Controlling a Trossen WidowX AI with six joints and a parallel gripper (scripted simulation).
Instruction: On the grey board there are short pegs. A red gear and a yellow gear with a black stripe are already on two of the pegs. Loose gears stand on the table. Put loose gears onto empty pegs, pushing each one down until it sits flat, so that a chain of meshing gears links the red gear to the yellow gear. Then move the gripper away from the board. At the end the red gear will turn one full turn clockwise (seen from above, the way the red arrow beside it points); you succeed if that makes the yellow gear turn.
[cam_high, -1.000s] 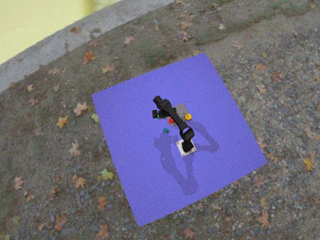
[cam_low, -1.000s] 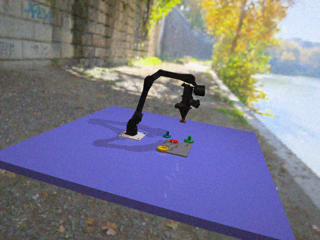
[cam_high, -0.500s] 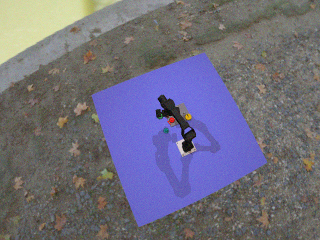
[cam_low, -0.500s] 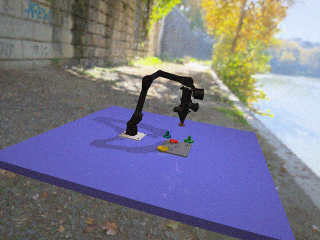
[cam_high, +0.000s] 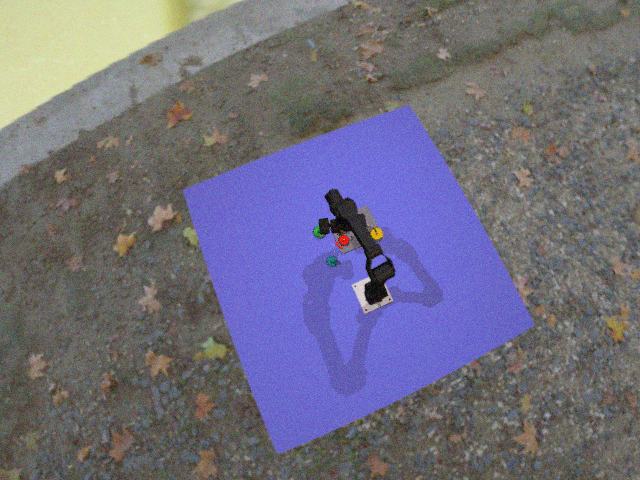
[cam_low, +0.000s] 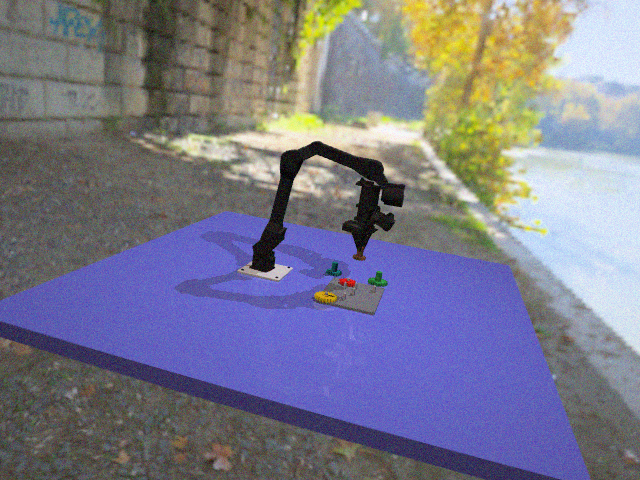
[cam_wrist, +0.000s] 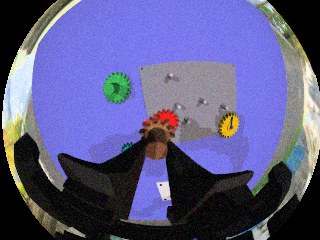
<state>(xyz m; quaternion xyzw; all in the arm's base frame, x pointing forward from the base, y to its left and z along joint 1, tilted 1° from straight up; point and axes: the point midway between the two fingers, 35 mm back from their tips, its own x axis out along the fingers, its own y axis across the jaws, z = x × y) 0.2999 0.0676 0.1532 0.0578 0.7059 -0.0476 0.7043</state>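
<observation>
Right now the red gear is 110 mm below my gripper tip, 20 mm behind it and 10 mm to the right of it. Also, from my gripper tip: teal gear: 110 mm below, 100 mm behind, 60 mm to the left; then green gear: 110 mm below, 80 mm to the left, 50 mm ahead; then brown gear: 10 mm below.
</observation>
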